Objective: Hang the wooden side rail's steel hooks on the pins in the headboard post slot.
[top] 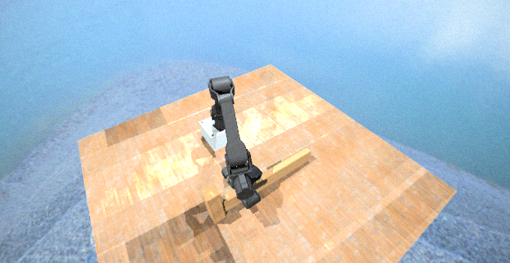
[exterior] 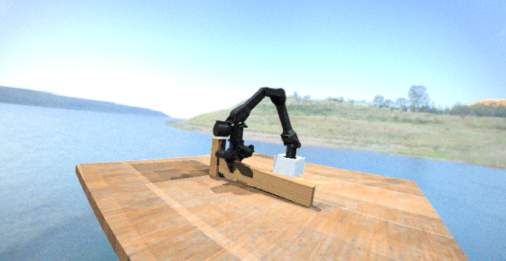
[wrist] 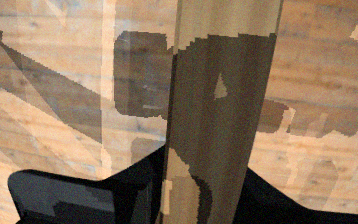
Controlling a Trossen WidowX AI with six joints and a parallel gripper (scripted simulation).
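Now: gripper tip 2 cm past the headboard post, 11 cm to the left of it and 5 cm below it.
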